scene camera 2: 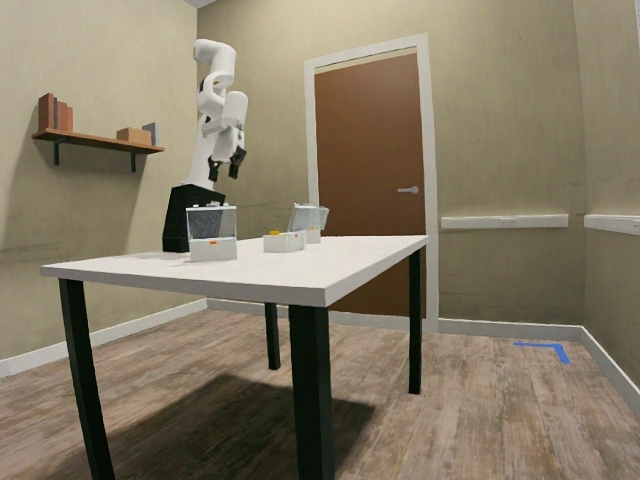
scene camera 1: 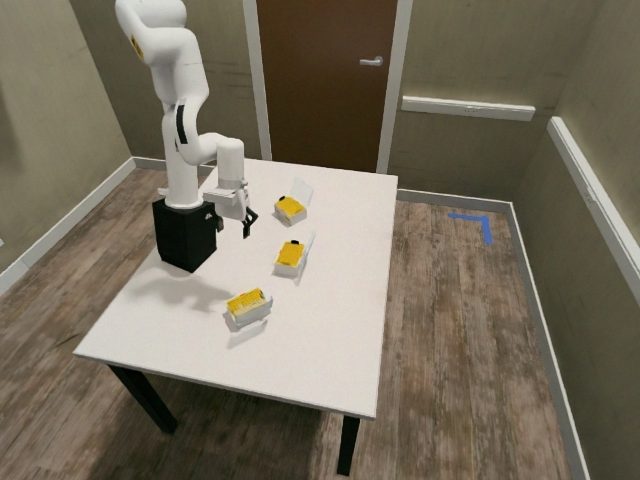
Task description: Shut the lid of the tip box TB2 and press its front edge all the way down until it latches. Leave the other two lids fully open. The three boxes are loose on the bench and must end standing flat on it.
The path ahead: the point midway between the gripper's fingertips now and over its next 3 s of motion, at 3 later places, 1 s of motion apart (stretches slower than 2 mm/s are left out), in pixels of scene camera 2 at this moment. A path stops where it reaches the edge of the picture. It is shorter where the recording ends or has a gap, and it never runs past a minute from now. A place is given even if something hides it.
The gripper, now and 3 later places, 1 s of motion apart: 222, 179; 223, 207; 225, 244; 223, 219
